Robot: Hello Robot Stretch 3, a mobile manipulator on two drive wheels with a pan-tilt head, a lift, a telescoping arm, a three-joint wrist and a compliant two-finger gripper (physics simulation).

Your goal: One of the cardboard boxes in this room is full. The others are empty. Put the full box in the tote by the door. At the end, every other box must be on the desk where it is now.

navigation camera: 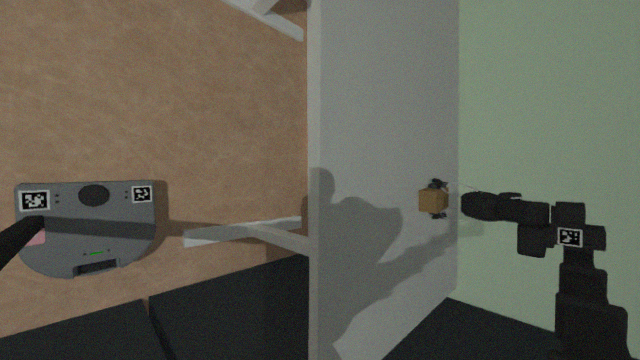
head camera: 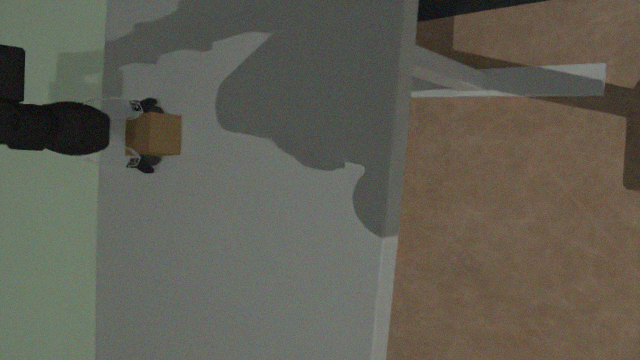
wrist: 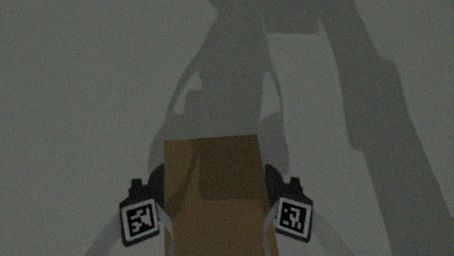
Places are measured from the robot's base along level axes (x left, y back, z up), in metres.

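Where they show: gripper, fingertip midpoint: (wrist: pixel 217 182); robot's base, link origin: (navigation camera: pixel 93 194).
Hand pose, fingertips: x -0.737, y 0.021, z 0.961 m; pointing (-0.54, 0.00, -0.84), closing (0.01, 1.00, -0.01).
Observation:
Things, the pixels of their top centre, and the offset from my fingertips. "*": a spot on its surface instead. Level surfaces: height alone.
- small brown cardboard box, top centre: (wrist: pixel 216 209) (head camera: pixel 136 135) (navigation camera: pixel 443 199) dx +0.025, dy -0.001, dz +0.044 m
- grey desk, surface height: dz -0.010 m
- pale desk leg, surface spot: (head camera: pixel 550 80) (navigation camera: pixel 213 234) * dx +0.309, dy +0.213, dz -0.935 m
- brown floor, surface height: dz -0.960 m
My gripper (head camera: pixel 151 135) (navigation camera: pixel 438 200) (wrist: pixel 217 182) is shut on a small brown cardboard box (head camera: pixel 167 135) (navigation camera: pixel 430 201) (wrist: pixel 220 225), with one finger against each side. The box is upright, near the wall-side edge of the grey desk (head camera: pixel 225 275) (navigation camera: pixel 385 100) (wrist: pixel 75 75). I cannot tell for sure whether its underside touches the desk. The lower part of the box is cut off in the wrist view. Its contents are hidden. The tote, the door and the other boxes do not show.
A green wall (head camera: pixel 45 250) (navigation camera: pixel 540 100) runs along the desk's far side. A pale desk leg (head camera: pixel 550 80) (navigation camera: pixel 215 236) stands over brown floor (head camera: pixel 500 225) (navigation camera: pixel 150 100). My base (navigation camera: pixel 60 257) is on the floor. Dark panels (navigation camera: pixel 230 310) (navigation camera: pixel 75 332) lie near it. A dark surface (navigation camera: pixel 470 332) borders the desk's end.

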